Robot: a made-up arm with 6 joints.
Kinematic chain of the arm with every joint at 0, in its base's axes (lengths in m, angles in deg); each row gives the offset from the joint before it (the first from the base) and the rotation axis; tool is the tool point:
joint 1: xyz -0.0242 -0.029 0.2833 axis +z
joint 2: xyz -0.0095 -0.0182 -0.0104 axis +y
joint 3: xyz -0.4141 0 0.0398 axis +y
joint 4: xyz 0.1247 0.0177 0.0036 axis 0.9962 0 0.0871
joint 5: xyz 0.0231 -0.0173 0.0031 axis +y
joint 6: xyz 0.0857 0.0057 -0.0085 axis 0.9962 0 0.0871
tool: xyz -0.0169 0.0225 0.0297
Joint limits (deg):
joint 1: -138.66..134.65
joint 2: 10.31..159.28
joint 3: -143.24..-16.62
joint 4: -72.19..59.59
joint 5: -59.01..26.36
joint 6: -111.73..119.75
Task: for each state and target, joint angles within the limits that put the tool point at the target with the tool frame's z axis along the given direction. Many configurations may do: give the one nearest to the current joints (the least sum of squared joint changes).
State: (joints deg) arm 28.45 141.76 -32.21 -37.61 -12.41 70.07
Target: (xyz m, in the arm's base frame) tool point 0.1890 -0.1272 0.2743 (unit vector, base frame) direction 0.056 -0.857 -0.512
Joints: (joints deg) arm -17.06 149.65 -19.06 -11.80 21.43 64.30
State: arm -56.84 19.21 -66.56 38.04 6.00 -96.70
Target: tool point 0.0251 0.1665 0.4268 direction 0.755 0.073 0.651
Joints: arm -89.83 13.70 -23.57 39.13 16.87 -86.94
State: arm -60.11 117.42 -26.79 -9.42 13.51 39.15
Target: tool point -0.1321 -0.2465 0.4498 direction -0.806 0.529 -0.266
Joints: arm -108.22 108.12 -41.77 29.56 9.08 80.00
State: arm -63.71 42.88 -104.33 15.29 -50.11 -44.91
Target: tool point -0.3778 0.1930 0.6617 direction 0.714 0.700 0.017
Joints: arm -27.98 18.30 -108.20 -25.16 -45.24 -84.31
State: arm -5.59 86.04 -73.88 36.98 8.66 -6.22
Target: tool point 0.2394 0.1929 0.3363 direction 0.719 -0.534 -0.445
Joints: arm 38.71 132.33 -52.99 59.59 26.23 20.79
